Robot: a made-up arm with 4 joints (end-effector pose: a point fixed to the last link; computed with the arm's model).
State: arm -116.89 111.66 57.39 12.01
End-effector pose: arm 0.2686 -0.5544 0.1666 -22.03 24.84 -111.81
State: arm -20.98 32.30 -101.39 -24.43
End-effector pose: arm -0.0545 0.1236 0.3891 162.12 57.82 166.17
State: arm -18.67 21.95 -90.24 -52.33
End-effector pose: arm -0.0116 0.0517 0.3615 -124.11 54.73 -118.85
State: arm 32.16 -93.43 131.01 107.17
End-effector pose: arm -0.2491 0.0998 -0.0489 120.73 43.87 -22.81
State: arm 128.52 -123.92 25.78 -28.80
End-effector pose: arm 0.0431 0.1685 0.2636 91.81 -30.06 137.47
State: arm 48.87 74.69 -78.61 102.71
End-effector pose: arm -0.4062 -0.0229 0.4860 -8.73 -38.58 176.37
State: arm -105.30 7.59 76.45 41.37
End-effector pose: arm 0.7071 0.1300 0.2113 18.38 22.55 37.23
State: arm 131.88 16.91 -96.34 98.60
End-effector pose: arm -0.1660 0.2086 -0.0757 -32.55 15.94 110.14
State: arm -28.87 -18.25 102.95 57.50
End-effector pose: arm -0.0555 0.3029 0.7529 -72.87 -15.21 89.58
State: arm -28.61 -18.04 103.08 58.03
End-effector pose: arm -0.0583 0.3021 0.7527 -73.31 -14.91 89.77
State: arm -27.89 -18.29 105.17 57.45
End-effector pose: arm -0.0747 0.3012 0.7502 -76.07 -15.54 91.04
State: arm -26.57 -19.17 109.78 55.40
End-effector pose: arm -0.1088 0.2996 0.7425 -81.88 -17.19 94.02
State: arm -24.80 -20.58 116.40 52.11
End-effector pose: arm -0.1560 0.2960 0.7272 -90.13 -19.28 99.04
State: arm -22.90 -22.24 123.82 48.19
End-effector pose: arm -0.2067 0.2892 0.7041 -99.32 -20.90 105.66
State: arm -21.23 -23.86 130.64 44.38
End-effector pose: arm -0.2504 0.2802 0.6778 -107.55 -21.54 112.55
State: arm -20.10 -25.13 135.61 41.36
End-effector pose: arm -0.2798 0.2718 0.6560 -113.25 -21.54 118.01
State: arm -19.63 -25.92 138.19 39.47
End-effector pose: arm -0.2938 0.2668 0.6443 -115.98 -21.56 121.06
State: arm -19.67 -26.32 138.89 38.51
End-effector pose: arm -0.2968 0.2653 0.6416 -116.54 -21.88 122.08
